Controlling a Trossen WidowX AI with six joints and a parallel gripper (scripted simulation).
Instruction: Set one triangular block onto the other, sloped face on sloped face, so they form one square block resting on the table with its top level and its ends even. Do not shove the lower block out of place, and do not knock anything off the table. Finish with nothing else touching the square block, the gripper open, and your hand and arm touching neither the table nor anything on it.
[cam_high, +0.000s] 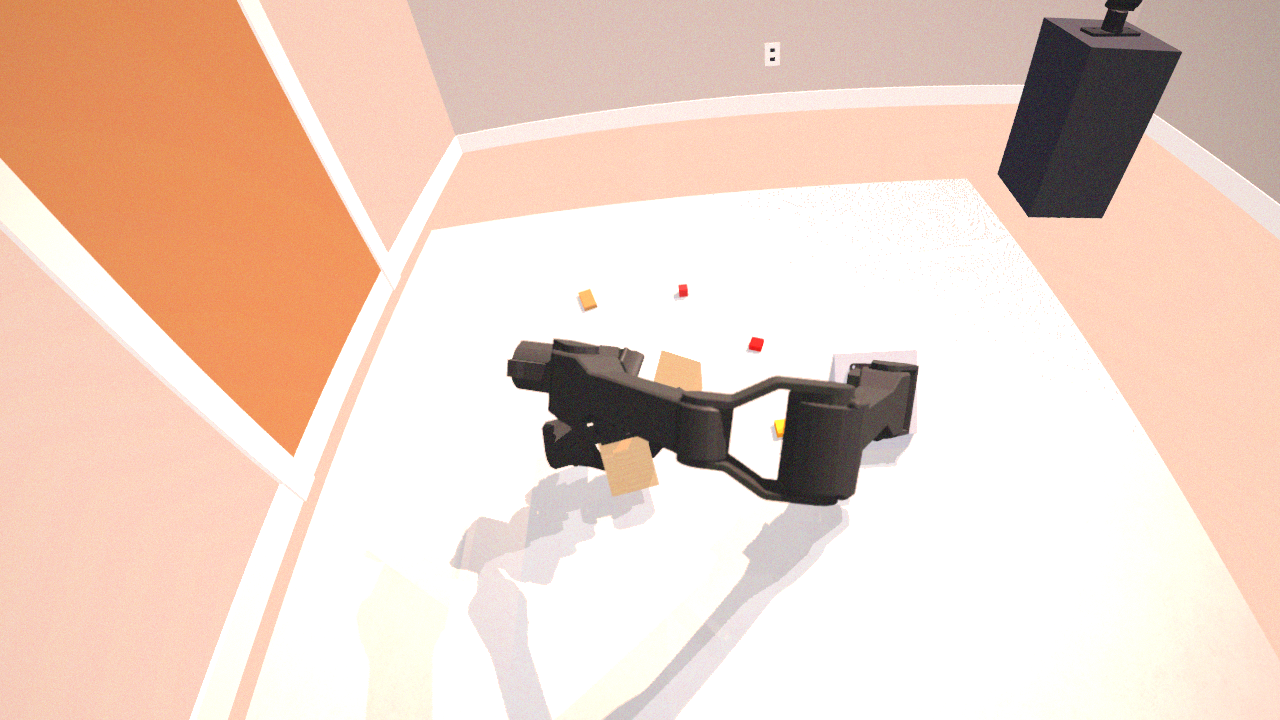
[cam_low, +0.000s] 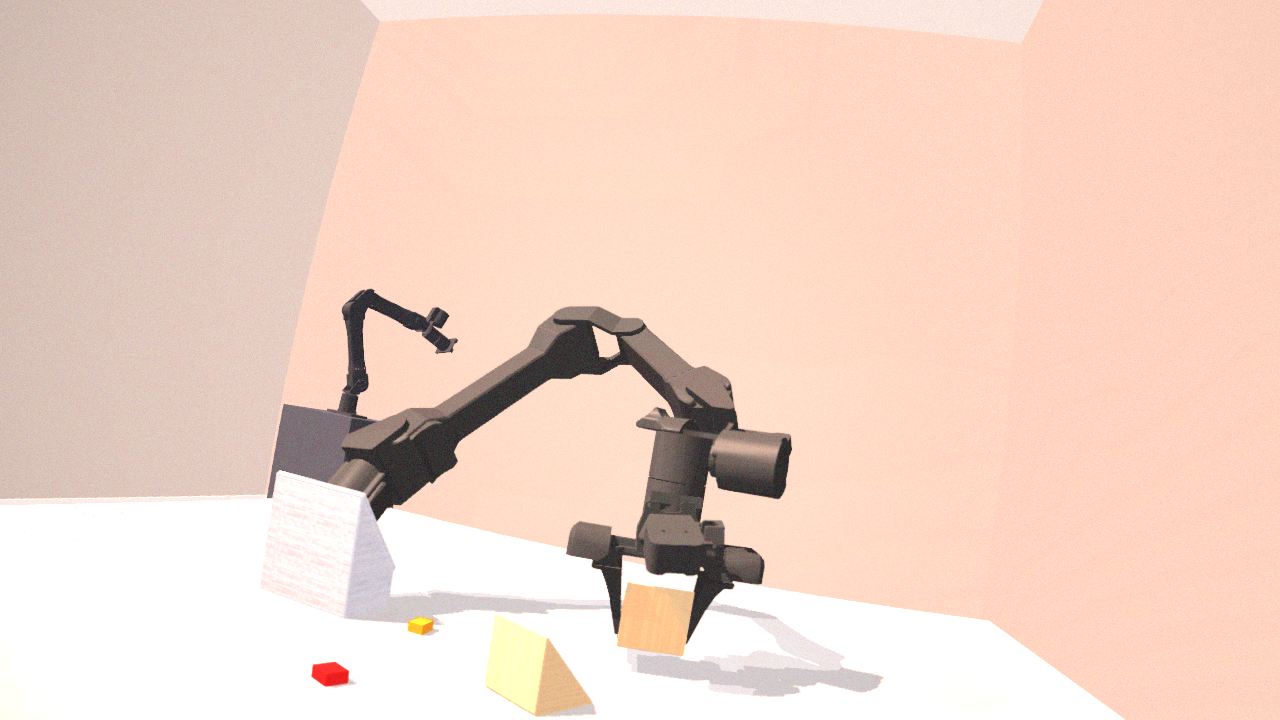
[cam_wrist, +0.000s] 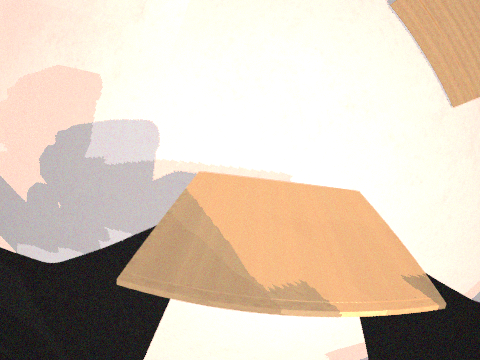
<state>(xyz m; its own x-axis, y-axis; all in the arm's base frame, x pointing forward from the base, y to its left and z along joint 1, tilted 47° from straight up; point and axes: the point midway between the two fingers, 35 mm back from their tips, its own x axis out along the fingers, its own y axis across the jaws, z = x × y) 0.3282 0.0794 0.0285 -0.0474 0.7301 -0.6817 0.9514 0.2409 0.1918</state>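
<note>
My gripper tip is now 10 mm below the wooden triangular block. From my gripper tip the other things lie so: yellow cube: 210 mm behind, 70 mm to the right, 30 mm below.
</note>
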